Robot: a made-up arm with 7 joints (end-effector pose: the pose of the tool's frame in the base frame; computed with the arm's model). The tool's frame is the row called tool. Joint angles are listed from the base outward.
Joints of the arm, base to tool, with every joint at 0 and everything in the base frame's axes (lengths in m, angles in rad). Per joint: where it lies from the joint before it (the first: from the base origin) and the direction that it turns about. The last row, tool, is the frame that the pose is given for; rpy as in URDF.
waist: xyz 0 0 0.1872 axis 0 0 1
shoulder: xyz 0 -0.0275 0.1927 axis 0 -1 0
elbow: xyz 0 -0.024 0.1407 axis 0 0 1
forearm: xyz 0.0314 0.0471 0.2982 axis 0 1 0
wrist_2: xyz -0.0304 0.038 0.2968 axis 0 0 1
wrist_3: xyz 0 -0.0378 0.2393 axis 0 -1 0
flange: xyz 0.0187 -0.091 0.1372 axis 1 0 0
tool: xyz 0 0 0 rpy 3.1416 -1.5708 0
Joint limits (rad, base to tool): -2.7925..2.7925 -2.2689..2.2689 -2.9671..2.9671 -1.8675..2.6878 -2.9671..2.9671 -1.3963..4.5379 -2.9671..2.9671
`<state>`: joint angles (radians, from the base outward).
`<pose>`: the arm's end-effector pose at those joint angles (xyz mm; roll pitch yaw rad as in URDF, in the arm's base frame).
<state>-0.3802 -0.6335 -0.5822 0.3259 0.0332 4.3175 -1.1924</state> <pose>533.1 -463.4 945.3 -1.9281 0.6652 0.5892</pose>
Working (the frame after each row of the table, in the pose's form):
after waist: 0.0 0.0 187.2 0.0000 0.0000 -0.3802
after shoulder: -10.2 -25.5 379.9 0.0000 0.6335 -0.3802
after elbow: 58.2 -78.7 493.3 -0.3838 0.5172 -1.0651
after forearm: 269.4 -139.3 702.8 -0.4934 0.8132 -1.2405
after wrist_2: 484.6 -230.4 892.1 -0.4618 0.8284 -1.1972
after wrist_3: 614.5 -362.3 1048.3 -2.8229 0.2788 2.3864
after flange: 533.1 -463.4 945.3 2.2679 0.2788 2.3864

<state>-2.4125 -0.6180 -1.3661 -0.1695 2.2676 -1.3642 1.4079</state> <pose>-518.2 -574.4 1027.7 2.9114 0.3973 -2.9512</pose>
Working (the frame after each row of the table, in the pose's form):
after waist: 0.0 0.0 187.2 0.0000 0.0000 -2.4125
after shoulder: -18.3 20.5 379.9 0.0000 0.6180 -2.4125
after elbow: -95.1 -15.9 494.6 -0.6081 0.1180 2.4675
after forearm: -270.0 -143.7 707.2 -0.6034 -0.0214 2.5640
after wrist_2: -349.6 -330.2 929.3 0.3996 0.4654 -1.3623
after wrist_3: -455.6 -447.1 1113.2 2.2318 1.1147 0.7351
after flange: -518.2 -574.4 1027.7 -2.6435 1.1147 0.7351

